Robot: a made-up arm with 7 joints.
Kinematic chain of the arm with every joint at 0, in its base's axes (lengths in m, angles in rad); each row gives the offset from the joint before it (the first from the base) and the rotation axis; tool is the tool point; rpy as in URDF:
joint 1: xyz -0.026 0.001 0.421 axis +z
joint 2: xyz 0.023 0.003 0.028 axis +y
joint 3: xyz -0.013 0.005 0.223 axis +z
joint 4: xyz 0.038 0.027 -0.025 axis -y
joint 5: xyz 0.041 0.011 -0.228 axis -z
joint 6: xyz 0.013 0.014 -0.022 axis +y
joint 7: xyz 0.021 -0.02 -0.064 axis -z
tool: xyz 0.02 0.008 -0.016 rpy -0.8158 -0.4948 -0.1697
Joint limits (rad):
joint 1: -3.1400..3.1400
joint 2: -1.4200..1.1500
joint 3: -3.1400..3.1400
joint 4: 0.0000..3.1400
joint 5: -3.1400..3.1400
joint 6: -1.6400..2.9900
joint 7: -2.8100..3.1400
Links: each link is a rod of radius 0.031 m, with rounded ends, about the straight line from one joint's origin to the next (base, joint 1, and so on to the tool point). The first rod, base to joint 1, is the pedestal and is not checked.
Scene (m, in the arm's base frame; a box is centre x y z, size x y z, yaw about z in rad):
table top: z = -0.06
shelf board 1: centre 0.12 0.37 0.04 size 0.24 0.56 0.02 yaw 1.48
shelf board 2: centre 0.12 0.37 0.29 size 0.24 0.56 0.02 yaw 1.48
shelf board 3: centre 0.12 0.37 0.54 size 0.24 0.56 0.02 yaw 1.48
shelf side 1: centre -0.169 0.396 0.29 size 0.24 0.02 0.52 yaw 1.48
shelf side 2: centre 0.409 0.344 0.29 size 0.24 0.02 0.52 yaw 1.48
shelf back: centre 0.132 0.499 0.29 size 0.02 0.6 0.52 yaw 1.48
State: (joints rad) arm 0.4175 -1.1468 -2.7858 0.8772 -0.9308 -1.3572 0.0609
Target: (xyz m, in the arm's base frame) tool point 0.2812 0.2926 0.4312
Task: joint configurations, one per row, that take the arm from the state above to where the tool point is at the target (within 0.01 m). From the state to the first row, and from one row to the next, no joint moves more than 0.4 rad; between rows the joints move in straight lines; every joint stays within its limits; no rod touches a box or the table.
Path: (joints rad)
1: 0.1229 -1.0056 -2.7977 0.7584 -0.9710 -1.3432 -0.3219
2: -0.1718 -0.8645 -2.8095 0.6397 -1.0112 -1.3293 -0.7047
3: -0.4664 -0.7233 -2.8214 0.5209 -1.0514 -1.3153 -1.0876
4: -0.7611 -0.5821 -2.8332 0.4021 -1.0916 -1.3013 -1.4704
5: -1.0557 -0.4409 -2.8451 0.2833 -1.1318 -1.2873 -1.8532
6: -1.3538 -0.4604 -2.8942 0.3797 -0.9542 -1.3328 -1.5038
7: -1.6520 -0.4799 -2.9434 0.4760 -0.7766 -1.3782 -1.1544
8: -1.9501 -0.4993 -2.9925 0.5723 -0.5991 -1.4236 -0.8050
9: -2.2483 -0.5188 -3.0417 0.6686 -0.4215 -1.4690 -0.4555
10: -2.5464 -0.5383 -3.0908 0.7649 -0.2439 -1.5144 -0.1061
11: -2.8446 -0.5578 -3.1400 0.8612 -0.0664 -1.5598 0.2433
12: -2.6718 -0.7042 -3.1400 1.1784 -0.1363 -1.3499 0.2251
13: -2.4991 -0.8506 -3.1400 1.4955 -0.2062 -1.1401 0.2070

